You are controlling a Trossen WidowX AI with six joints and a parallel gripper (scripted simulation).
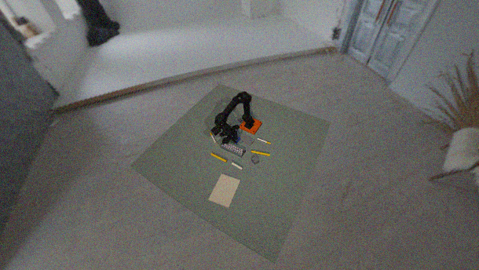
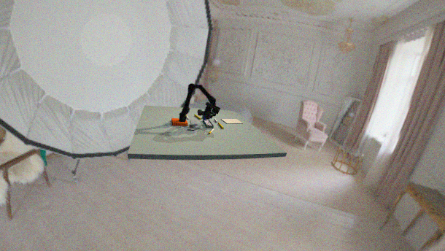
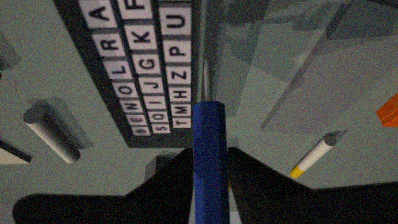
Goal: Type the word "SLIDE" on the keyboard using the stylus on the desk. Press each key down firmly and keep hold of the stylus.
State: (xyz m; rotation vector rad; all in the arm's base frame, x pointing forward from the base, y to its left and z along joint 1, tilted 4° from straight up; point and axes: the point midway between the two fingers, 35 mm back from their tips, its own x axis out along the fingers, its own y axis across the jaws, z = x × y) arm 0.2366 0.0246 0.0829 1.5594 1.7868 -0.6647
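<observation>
My gripper tip is 15 cm short of the whitish cylinder, 11 cm to the right of it and 6 cm above it. Also, from my gripper tip: grey block: 20 cm to the left, 6 cm below, 3 cm ahead; then blue stylus: 1 cm to the right, 1 cm below; then grey flat plate: 11 cm behind, 7 cm below.
</observation>
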